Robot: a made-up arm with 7 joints. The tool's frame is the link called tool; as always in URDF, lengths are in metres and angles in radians.
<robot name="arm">
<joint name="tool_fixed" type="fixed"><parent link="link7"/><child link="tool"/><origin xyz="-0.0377 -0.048 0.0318" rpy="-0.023 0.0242 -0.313"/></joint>
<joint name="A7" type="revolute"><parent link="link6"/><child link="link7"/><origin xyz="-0.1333 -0.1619 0.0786"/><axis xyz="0 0 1"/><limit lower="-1.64" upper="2.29"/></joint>
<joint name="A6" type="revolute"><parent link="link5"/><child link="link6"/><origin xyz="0.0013 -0.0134 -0.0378"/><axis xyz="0 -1 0"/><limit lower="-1.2" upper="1.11"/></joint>
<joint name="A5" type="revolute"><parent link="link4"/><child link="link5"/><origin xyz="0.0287 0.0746 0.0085"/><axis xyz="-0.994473 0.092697 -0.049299"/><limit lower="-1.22" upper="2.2"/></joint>
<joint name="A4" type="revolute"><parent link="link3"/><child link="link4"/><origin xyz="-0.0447 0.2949 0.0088"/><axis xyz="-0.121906 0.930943 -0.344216"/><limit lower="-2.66" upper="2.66"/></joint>
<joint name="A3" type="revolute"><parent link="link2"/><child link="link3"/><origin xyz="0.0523 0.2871 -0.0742"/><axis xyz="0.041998 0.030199 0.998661"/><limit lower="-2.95" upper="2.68"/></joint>
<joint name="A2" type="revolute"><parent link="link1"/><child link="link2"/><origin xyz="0.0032 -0.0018 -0.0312"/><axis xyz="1 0 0"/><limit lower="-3.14" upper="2.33"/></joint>
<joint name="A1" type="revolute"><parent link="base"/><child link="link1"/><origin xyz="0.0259 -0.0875 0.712"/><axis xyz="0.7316 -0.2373 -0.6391"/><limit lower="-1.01" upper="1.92"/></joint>
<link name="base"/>
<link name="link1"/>
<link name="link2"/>
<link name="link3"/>
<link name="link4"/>
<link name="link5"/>
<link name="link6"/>
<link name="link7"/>
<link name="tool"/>
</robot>
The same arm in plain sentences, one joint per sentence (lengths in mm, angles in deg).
The arm has seven revolute joints in a row. What follows holds with every joint at zero, and every direction is one of the base frame's. Joint 1 lies 25.9 mm along +x and 87.5 mm along -y and 712 mm along +z from the base frame's origin and rotates about the direction (0.7316, -0.2373, -0.6391), from -57.87 to 110.01 deg. Joint 2 lies 3.2 mm along +x and 1.8 mm along -y and 31.2 mm along -z from joint 1 and rotates about +x, from -179.91 to 133.5 deg. Joint 3 lies 52.3 mm along +x and 287.1 mm along +y and 74.2 mm along -z from joint 2 and rotates about the direction (0.041998, 0.030199, 0.998661), from -169.02 to 153.55 deg. Joint 4 lies 44.7 mm along -x and 294.9 mm along +y and 8.8 mm along +z from joint 3 and rotates about the direction (-0.121906, 0.930943, -0.344216), from -152.41 to 152.41 deg. Joint 5 lies 28.7 mm along +x and 74.6 mm along +y and 8.5 mm along +z from joint 4 and rotates about the direction (-0.994473, 0.092697, -0.049299), from -69.9 to 126.05 deg. Joint 6 lies 1.3 mm along +x and 13.4 mm along -y and 37.8 mm along -z from joint 5 and rotates about -y, from -68.75 to 63.6 deg. Joint 7 lies 133.3 mm along -x and 161.9 mm along -y and 78.6 mm along +z from joint 6 and rotates about +z, from -93.97 to 131.21 deg. The tool frame, which is the frame that the pose is given for, lies 37.7 mm along -x and 48 mm along -y and 31.8 mm along +z from joint 7; its axes are the base frame's turned by roll -1.32, pitch 1.39 and yaw -17.93 deg (as in URDF: about the fixed x, then y, then z).
